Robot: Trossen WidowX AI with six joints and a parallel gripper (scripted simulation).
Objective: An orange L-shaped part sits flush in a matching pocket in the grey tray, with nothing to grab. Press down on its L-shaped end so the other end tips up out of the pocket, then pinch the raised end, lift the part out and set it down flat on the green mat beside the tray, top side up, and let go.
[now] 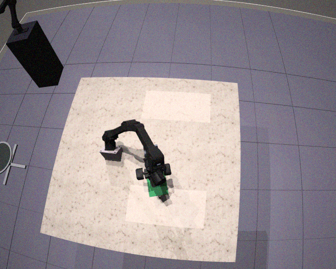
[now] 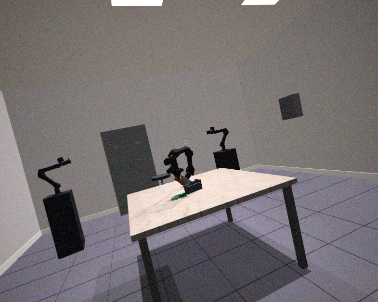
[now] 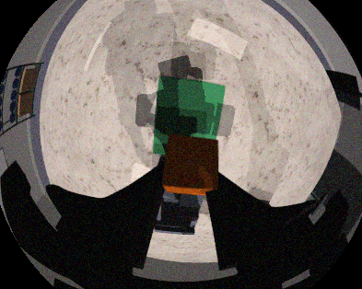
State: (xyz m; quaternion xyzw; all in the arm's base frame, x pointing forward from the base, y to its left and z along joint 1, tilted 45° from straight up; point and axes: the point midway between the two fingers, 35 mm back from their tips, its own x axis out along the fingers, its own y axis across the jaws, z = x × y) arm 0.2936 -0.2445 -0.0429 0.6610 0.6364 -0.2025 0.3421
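The green mat is 10 mm to the right of my gripper tip and 170 mm below it. From my gripper tip the other things lie so: orange L-shaped part (20 mm behind, 30 mm to the left, 30 mm below).
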